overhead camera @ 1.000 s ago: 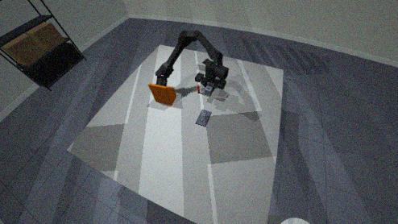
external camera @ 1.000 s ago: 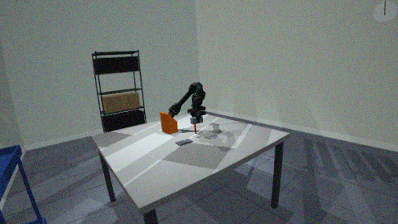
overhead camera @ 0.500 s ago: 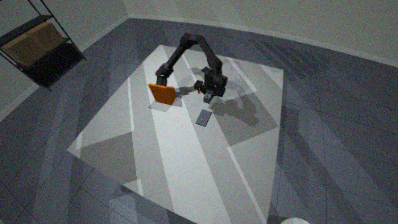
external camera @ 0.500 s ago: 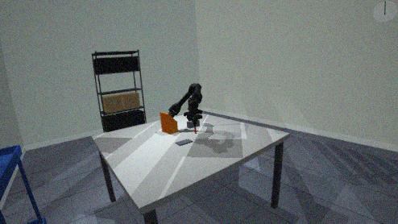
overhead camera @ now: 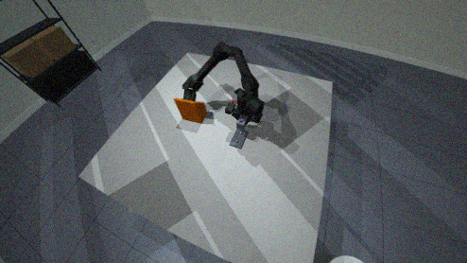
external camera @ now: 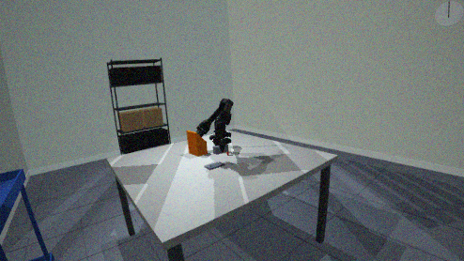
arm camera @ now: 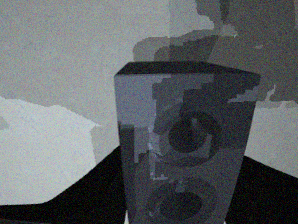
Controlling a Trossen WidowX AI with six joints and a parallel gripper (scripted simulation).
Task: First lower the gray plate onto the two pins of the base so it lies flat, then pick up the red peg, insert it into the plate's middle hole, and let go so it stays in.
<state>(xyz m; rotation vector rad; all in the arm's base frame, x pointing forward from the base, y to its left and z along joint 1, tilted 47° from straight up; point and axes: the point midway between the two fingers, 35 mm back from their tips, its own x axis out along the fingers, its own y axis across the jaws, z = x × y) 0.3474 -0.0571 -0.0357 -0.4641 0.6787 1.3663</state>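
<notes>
Now: gripper tip 80 mm above the base, 50 mm to the left of it and 10 mm past it. Round my gripper tip: gray plate 30 mm above; red peg 160 mm to the left, 100 mm behind, 50 mm below.
</notes>
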